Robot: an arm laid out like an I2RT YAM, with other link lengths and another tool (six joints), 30 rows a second.
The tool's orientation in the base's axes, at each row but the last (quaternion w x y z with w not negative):
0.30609, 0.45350, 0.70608, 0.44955
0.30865, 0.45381, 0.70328, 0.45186
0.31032, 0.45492, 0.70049, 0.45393
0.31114, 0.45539, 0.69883, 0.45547
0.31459, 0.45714, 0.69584, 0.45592
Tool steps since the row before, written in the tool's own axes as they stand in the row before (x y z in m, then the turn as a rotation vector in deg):
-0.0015, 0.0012, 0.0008, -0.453, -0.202, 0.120
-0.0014, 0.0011, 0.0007, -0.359, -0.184, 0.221
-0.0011, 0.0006, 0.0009, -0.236, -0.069, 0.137
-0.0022, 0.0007, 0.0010, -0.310, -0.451, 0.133
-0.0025, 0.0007, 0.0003, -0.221, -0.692, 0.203
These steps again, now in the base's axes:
0.0017, -0.0009, 0.0008, 0.209, -0.409, -0.222
0.0015, -0.0008, 0.0008, 0.263, -0.284, -0.249
0.0014, -0.0006, 0.0002, 0.184, -0.180, -0.112
0.0020, -0.0016, 0.0003, 0.075, -0.315, -0.461
0.0015, -0.0021, 0.0006, 0.017, -0.249, -0.712

